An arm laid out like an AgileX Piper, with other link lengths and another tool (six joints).
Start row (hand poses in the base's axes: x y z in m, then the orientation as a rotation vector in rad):
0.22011 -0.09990 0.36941 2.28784 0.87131 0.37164
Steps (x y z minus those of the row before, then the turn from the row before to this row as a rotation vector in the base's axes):
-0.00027 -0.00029 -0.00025 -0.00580 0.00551 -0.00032
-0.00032 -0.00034 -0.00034 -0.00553 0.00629 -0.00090
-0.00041 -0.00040 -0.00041 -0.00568 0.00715 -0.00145
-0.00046 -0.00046 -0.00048 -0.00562 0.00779 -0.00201
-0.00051 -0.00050 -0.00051 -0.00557 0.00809 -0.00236
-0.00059 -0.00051 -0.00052 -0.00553 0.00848 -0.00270
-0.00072 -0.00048 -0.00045 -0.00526 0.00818 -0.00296
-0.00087 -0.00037 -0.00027 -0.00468 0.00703 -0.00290
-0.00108 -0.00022 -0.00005 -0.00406 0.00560 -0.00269
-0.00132 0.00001 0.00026 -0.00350 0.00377 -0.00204
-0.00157 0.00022 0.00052 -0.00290 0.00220 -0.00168
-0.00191 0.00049 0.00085 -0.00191 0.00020 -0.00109
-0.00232 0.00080 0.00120 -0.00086 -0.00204 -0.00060
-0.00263 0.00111 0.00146 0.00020 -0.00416 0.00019
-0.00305 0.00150 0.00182 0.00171 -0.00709 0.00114
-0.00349 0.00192 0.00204 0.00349 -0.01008 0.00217
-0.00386 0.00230 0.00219 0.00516 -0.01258 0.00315
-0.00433 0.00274 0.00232 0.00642 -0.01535 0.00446
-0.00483 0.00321 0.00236 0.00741 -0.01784 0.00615
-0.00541 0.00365 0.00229 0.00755 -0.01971 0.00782
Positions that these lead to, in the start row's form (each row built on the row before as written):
0.21984 -0.10019 0.36916 2.28468 0.87367 0.36238
0.21952 -0.10053 0.36882 2.28223 0.87573 0.35214
0.21911 -0.10093 0.36841 2.28012 0.87756 0.34064
0.21865 -0.10139 0.36793 2.27846 0.87904 0.32822
0.21814 -0.10189 0.36742 2.27703 0.88025 0.31534
0.21755 -0.10240 0.36690 2.27585 0.88124 0.30190
0.21683 -0.10288 0.36645 2.27487 0.88176 0.28883
0.21596 -0.10325 0.36618 2.27398 0.88177 0.27736
0.21488 -0.10347 0.36613 2.27308 0.88131 0.26789
0.21356 -0.10346 0.36639 2.27184 0.88069 0.26104
0.21199 -0.10324 0.36691 2.27051 0.87971 0.25640
0.21008 -0.10275 0.36776 2.26923 0.87844 0.25475
0.20776 -0.10195 0.36896 2.26803 0.87665 0.25633
0.20513 -0.10084 0.37042 2.26684 0.87474 0.26114
0.20208 -0.09934 0.37224 2.26574 0.87249 0.27038
0.19859 -0.09742 0.37428 2.26489 0.86996 0.28428
0.19473 -0.09512 0.37647 2.26433 0.86731 0.30221
0.19040 -0.09238 0.37879 2.26340 0.86474 0.32442
0.18557 -0.08917 0.38115 2.26174 0.86281 0.35064
0.18016 -0.08552 0.38344 2.25873 0.86177 0.37973

